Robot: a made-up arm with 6 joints.
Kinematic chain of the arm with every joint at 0, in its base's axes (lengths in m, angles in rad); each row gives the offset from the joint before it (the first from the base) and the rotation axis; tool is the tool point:
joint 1: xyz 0 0 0.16 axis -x
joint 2: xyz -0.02 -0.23 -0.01 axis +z
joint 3: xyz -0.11 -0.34 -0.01 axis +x
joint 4: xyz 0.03 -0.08 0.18 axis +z
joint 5: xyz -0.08 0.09 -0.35 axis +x
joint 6: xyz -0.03 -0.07 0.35 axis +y
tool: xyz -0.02 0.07 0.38
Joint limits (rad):
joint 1: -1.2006..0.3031
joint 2: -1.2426..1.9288
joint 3: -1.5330..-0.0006
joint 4: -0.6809..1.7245
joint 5: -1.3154..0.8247
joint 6: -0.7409..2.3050
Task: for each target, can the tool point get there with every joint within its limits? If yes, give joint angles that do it. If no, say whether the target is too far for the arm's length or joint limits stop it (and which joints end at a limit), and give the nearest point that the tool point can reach.
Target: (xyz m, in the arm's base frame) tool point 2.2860 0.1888 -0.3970
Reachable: no: too far | nearest point 1.0702 -0.1747 -0.3836 | short by 1.269 m
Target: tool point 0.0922 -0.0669 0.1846
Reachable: yes | joints -0.2871 1.4832 -0.6582 0.0266 -0.3566 1.5101
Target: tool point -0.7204 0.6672 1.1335
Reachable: no: joint limits stop it (at a limit: joint 2, joint 3, joint 4, joint 5, joint 6) | nearest point -0.6011 0.3531 0.6751 | short by 0.568 m
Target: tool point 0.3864 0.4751 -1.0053
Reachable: no: joint limits stop it (at a limit: joint 1, joint 3, joint 5) | nearest point 0.2913 0.3020 -0.7663 | short by 0.310 m
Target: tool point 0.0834 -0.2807 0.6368
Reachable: yes | joints 0.0870 0.5630 -1.1055 0.0459 0.5435 0.6606
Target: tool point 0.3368 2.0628 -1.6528
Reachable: no: too far | nearest point 0.1378 0.4964 -0.6178 | short by 1.888 m
